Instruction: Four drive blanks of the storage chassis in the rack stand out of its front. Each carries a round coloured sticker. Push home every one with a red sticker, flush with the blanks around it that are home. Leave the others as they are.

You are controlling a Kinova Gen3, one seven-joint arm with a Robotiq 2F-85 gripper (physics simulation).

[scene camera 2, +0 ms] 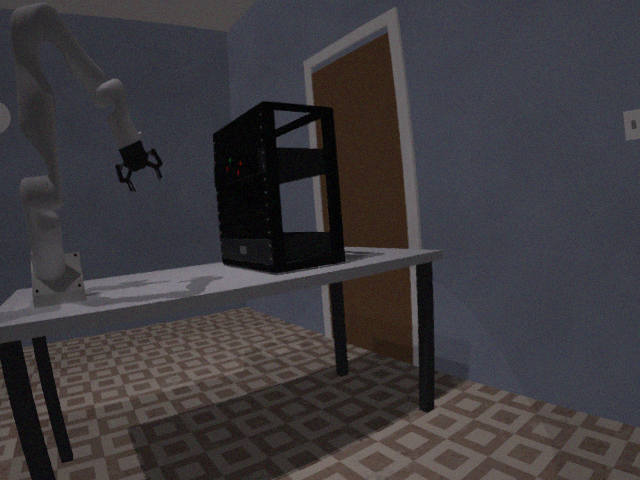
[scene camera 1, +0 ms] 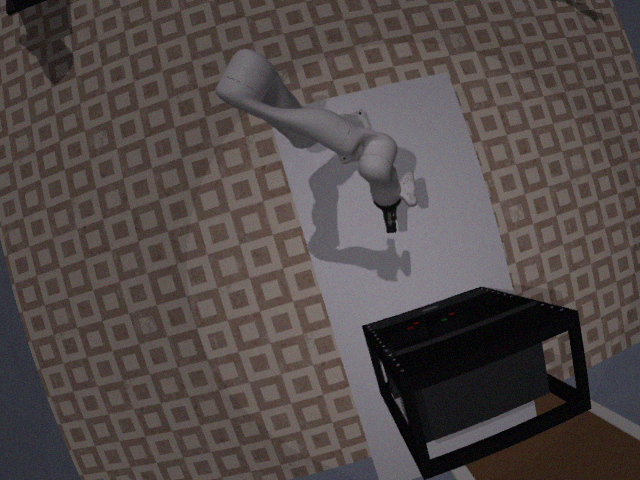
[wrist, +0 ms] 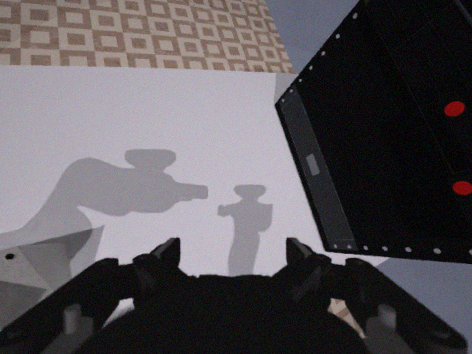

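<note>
The black rack (scene camera 1: 580, 361) (scene camera 2: 333, 180) (wrist: 395, 253) stands upright on the table. On its dark front are three red stickers, (scene camera 1: 451, 313) (scene camera 1: 416, 322) (scene camera 1: 410, 328) in scene camera 1, and a green sticker (scene camera 1: 444, 319) (scene camera 2: 230, 160). In scene camera 2 the red stickers (scene camera 2: 240, 163) (scene camera 2: 227, 168) (scene camera 2: 238, 173) are grouped in the upper half. Two red stickers (wrist: 454, 108) (wrist: 462, 188) show at the wrist view's right edge. The blanks are too dark to tell how far each stands out. My gripper (scene camera 1: 391, 231) (scene camera 2: 146, 184) (wrist: 233, 249) is open and empty, apart from the rack's front, pointing downward.
The white table (scene camera 1: 356, 289) (scene camera 2: 155, 299) (wrist: 200, 100) carries the arm's base (scene camera 2: 59, 294) and the rack. A grey panel (scene camera 2: 255, 251) (wrist: 325, 195) with a light label is at the bottom of the rack's front. A brown door (scene camera 2: 361, 180) is behind the rack.
</note>
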